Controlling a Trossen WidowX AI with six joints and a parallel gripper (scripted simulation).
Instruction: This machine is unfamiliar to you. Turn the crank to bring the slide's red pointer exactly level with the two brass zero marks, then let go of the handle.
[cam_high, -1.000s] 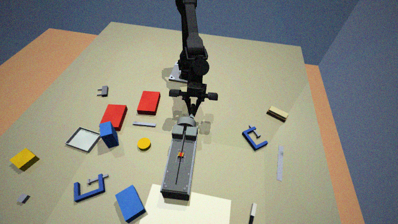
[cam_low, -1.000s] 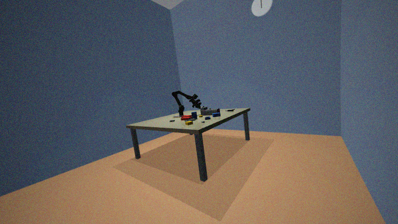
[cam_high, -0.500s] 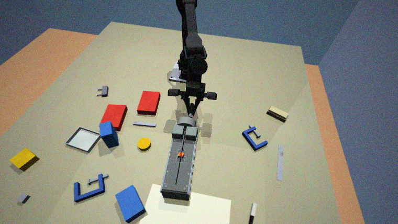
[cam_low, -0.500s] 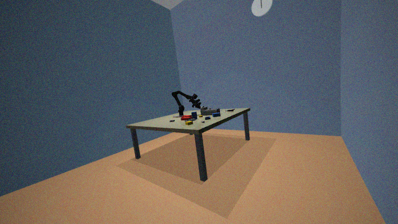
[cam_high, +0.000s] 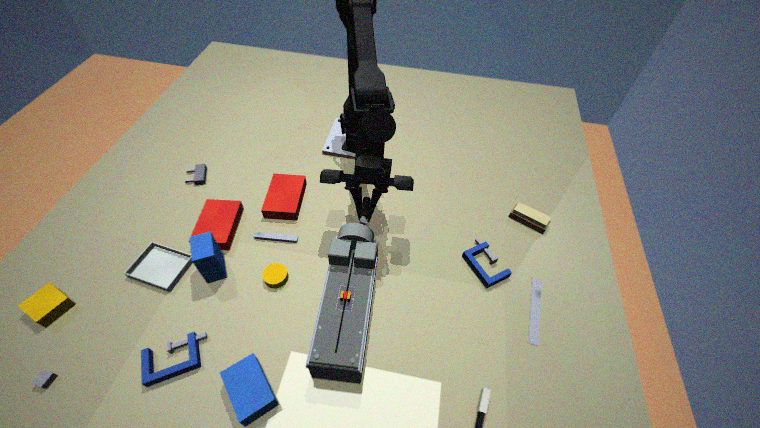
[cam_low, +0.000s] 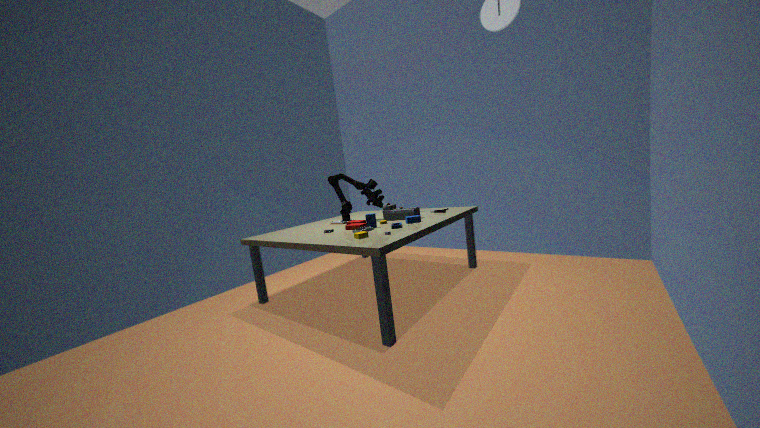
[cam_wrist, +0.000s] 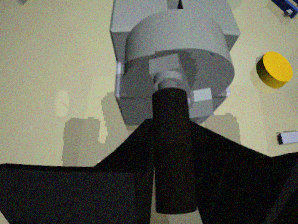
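The dark crank handle is 2 cm behind my gripper tip and 2 cm above it. Round my gripper tip: tan block: 35 cm to the left, 20 cm behind, 8 cm below; red pointer: 17 cm ahead, 2 cm to the left, 1 cm below; grey strip: 38 cm to the left, 9 cm below, 3 cm ahead.
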